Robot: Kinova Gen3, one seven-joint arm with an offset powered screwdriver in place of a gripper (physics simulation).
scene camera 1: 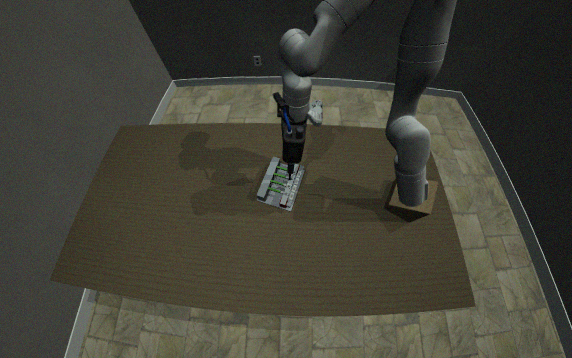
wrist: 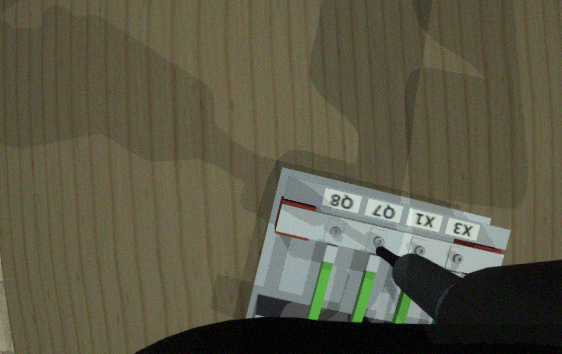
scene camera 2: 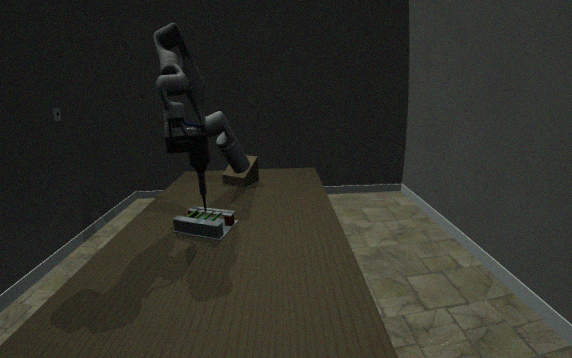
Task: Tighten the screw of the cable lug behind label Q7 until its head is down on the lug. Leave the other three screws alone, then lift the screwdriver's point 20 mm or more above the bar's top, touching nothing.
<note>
The pictures show: a long grey block, a pale bar, a label strip and a base plate.
</note>
